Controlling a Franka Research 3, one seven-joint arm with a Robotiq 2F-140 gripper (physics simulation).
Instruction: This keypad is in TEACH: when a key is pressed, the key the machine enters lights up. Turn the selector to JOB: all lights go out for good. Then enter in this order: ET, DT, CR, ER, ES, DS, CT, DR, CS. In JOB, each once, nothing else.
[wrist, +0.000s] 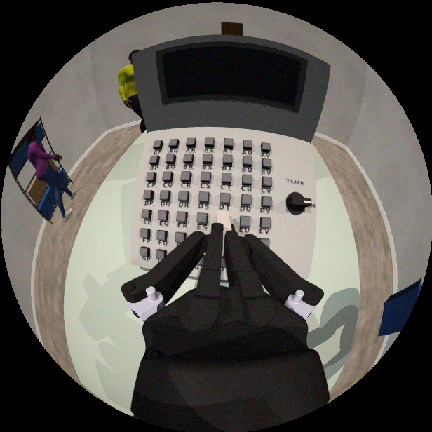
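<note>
The keypad panel (292, 240) shows dark grey keys with labels below them, none visibly lit. The CR key (186, 176), CS key (205, 176), CT key (226, 177), DR key (184, 195), DS key (203, 197), DT key (225, 198), ER key (182, 217) and ES key (202, 218) show. The black selector (296, 203) points right, away from the word TEACH above it, over a mostly hidden label. My gripper (221, 218) is shut and empty, its tips below DT, between ES and EU. A pale shape at the tips covers ET's place; contact cannot be told.
A grey housing (225, 115) with a dark screen (232, 75) stands behind the keys. The fingers hide several lower keys. A person in yellow (127, 82) stands behind left; a person in purple (42, 157) is by a rack at the left. A blue object (400, 310) shows at right.
</note>
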